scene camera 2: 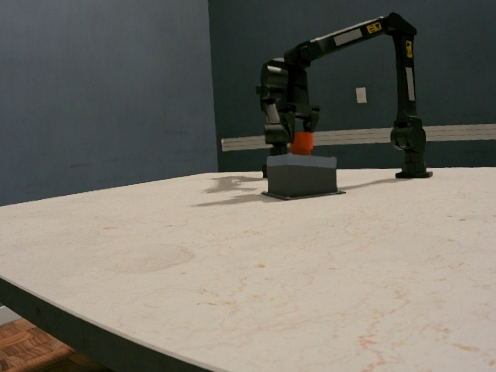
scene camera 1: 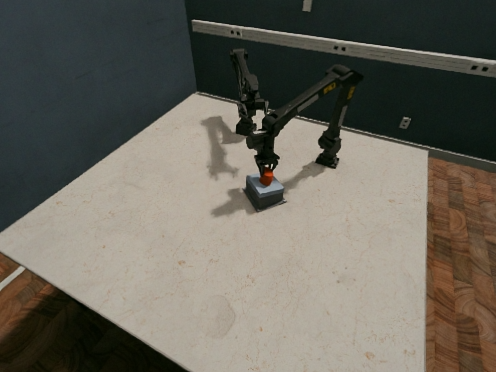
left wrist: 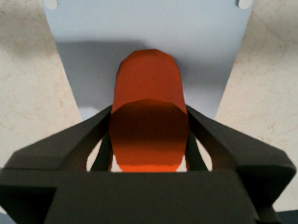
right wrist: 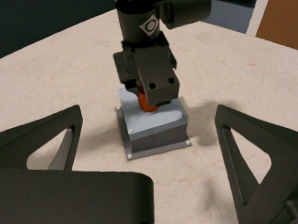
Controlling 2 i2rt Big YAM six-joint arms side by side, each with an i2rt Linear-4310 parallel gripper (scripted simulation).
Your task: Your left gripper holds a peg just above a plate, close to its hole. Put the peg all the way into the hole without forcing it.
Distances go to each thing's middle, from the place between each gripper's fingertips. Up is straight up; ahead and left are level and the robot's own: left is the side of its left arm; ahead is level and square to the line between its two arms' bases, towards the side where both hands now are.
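Scene:
The orange peg (left wrist: 149, 127) is 10 mm ahead of my left hand and 20 mm below it. As for the blue-grey plate (scene camera 2: 287, 159), my left hand is 60 mm above it and 10 mm short of it.
From my right hand, the blue-grey plate is 16 cm to the left, 19 cm ahead and 23 cm below. With the orange peg, I find my right hand 19 cm above it, 16 cm to the right of it and 18 cm short of it.

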